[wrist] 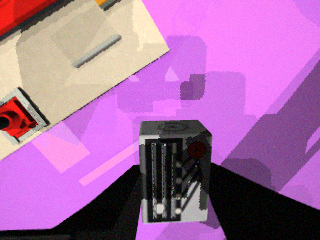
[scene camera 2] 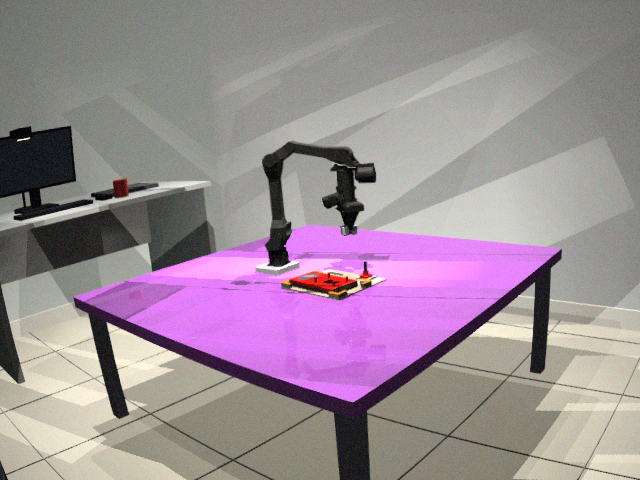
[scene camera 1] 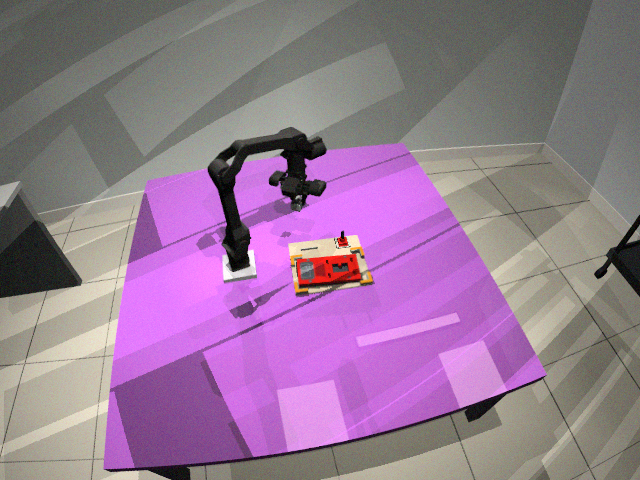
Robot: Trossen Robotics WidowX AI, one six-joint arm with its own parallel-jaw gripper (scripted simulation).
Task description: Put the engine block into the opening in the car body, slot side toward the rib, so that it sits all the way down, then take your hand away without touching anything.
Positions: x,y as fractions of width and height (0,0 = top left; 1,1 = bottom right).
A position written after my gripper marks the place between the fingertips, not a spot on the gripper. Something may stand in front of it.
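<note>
Grey engine block (wrist: 0.55,0.65): carried by my gripper (scene camera 1: 0.47,0.42), which is visible too in scene camera 2 (scene camera 2: 0.54,0.48) and in the wrist view (wrist: 0.54,0.71). A red car body (scene camera 1: 0.52,0.56) is also present, visible in scene camera 2 (scene camera 2: 0.50,0.59) as well.
</note>
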